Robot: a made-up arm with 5 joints. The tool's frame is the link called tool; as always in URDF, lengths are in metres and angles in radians.
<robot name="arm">
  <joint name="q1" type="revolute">
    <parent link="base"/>
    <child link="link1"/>
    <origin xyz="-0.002 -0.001 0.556"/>
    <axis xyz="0 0 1"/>
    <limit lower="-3.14" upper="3.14" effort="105" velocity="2.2"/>
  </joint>
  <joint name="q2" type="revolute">
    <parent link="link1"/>
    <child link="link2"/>
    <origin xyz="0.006 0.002 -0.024"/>
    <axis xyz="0 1 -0.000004"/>
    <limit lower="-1.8" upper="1.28" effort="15" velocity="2.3"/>
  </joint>
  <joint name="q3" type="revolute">
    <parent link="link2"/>
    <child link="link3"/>
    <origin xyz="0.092 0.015 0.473"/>
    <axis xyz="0 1 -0.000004"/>
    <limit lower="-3.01" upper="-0.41" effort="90" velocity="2.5"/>
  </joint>
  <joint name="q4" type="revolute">
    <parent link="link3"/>
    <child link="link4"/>
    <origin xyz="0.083 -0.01 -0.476"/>
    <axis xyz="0 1 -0.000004"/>
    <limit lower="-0.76" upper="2.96" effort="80" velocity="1.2"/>
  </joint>
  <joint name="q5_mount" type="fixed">
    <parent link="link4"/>
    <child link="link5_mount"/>
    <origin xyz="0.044 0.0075 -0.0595"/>
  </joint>
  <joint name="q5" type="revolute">
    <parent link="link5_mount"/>
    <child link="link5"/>
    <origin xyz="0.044 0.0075 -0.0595"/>
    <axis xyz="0 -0.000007 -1"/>
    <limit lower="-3.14" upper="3.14" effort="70" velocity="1.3"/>
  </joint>
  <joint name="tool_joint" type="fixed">
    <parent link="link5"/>
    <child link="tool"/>
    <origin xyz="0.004 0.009 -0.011" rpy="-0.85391 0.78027 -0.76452"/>
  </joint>
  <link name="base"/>
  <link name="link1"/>
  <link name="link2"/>
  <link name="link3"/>
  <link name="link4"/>
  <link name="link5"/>
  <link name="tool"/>
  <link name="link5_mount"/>
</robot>
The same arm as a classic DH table. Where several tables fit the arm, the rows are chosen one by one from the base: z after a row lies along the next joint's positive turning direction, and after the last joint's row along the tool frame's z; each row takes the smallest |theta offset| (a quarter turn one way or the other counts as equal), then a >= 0, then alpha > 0; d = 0 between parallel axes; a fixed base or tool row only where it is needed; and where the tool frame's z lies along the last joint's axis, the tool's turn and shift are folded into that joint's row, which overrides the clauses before.
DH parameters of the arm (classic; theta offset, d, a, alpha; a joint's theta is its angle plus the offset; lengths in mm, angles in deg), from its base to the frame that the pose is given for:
base (fixed): 26.57 0 -2.2 0
q1: -26.57 532 6 -90
q2: -78.99 0 481.9 0
q3: -20.9 0 -483.2 0
q4: -80.11 22 -88 90
q5: 75.32 133.2 7.7 -117.84
tool (fixed): -127.29 7 0 0
Joint limits (deg, base to tool): -179.91..179.91 -103.13..73.34 -172.46..-23.49 -43.54..169.6 -179.91..179.91

